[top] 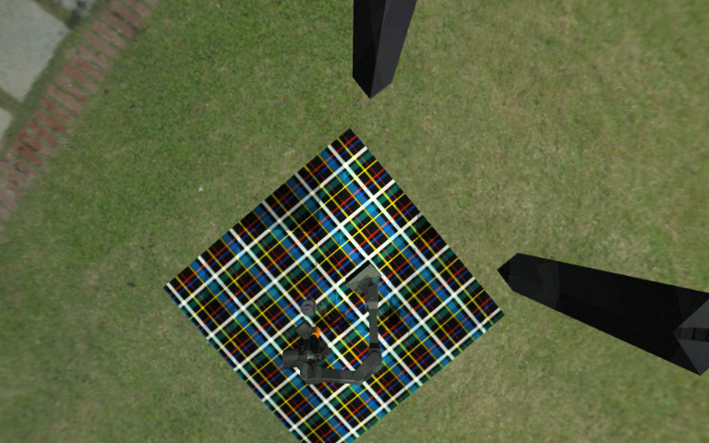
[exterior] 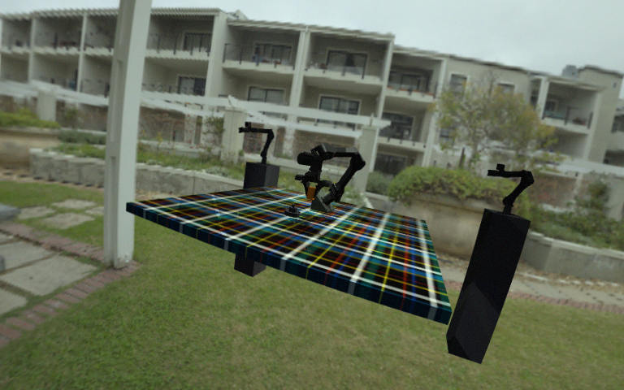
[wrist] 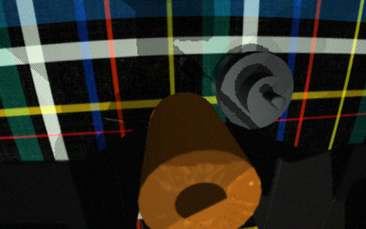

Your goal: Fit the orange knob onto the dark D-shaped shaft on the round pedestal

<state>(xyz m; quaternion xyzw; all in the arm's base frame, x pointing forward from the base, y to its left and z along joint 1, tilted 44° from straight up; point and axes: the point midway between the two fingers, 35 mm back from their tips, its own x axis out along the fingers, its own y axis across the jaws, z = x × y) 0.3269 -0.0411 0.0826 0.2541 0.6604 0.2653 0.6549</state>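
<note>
Now: the round dark pedestal 90 mm to the right of my gripper tip and 90 mm below it. Round my gripper tip: orange knob (20 mm above).
</note>
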